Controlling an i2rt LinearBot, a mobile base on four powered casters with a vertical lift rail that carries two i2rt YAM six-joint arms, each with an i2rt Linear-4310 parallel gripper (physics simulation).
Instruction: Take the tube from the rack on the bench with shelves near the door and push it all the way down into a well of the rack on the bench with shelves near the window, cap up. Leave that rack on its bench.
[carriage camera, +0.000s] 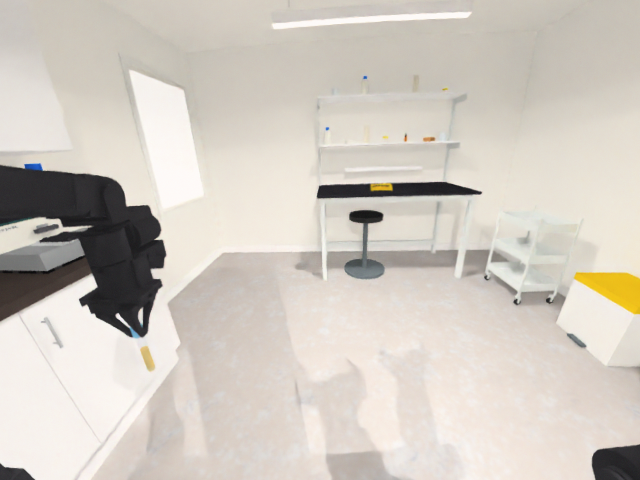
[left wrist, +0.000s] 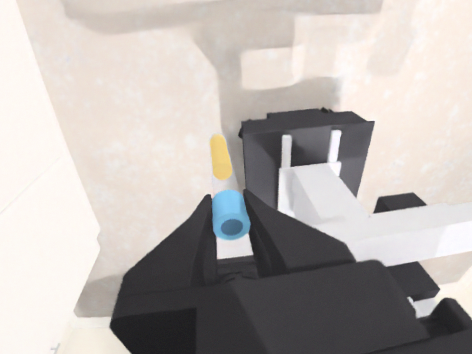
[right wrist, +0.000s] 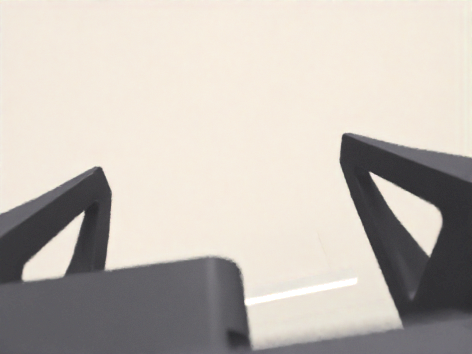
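Pixels of known places: left gripper, fingertip midpoint: (carriage camera: 139, 335) (left wrist: 227, 200); right gripper, fingertip midpoint: (right wrist: 224, 163); left arm's base, origin of the base link: (left wrist: 239, 279).
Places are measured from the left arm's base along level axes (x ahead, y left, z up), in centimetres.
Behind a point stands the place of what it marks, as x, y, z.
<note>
My left gripper (carriage camera: 138, 333) @[26.7, 0.1, 12.3] (left wrist: 227, 200) @[26.7, 0.1, 12.3] is shut on the tube, holding it at its blue cap. The tube (carriage camera: 147, 357) @[26.1, -0.2, 7.4] (left wrist: 221, 159) @[27.4, 0.2, 8.8] has yellow contents at its lower end and hangs cap up, slightly tilted in the carriage view, over the floor beside the white cabinets. My right gripper (right wrist: 224, 163) @[3.0, -66.1, 44.7] is open, with bare wall between its fingers. Across the room a bench with shelves (carriage camera: 395, 197) @[209.1, -109.5, 0.0] stands against the far wall, with a yellow object (carriage camera: 381, 187) @[228.1, -101.2, 7.0] on its black top. A rack does not show in the views.
A stool (carriage camera: 366, 216) @[223.4, -85.8, -21.2] stands before the far bench. A white cart (carriage camera: 558, 222) @[168.3, -238.7, -17.9] and a white box with a yellow lid (carriage camera: 615, 289) @[104.1, -220.3, -42.2] stand at right. White cabinets (carriage camera: 56, 382) @[52.7, 65.8, -32.1] with a dark counter (carriage camera: 41, 286) @[61.6, 63.4, 3.8] run along the left, below a window (carriage camera: 168, 139) @[244.2, 108.9, 61.8]. My base (left wrist: 260, 165) @[-13.7, -13.4, -57.3] shows below the left wrist.
</note>
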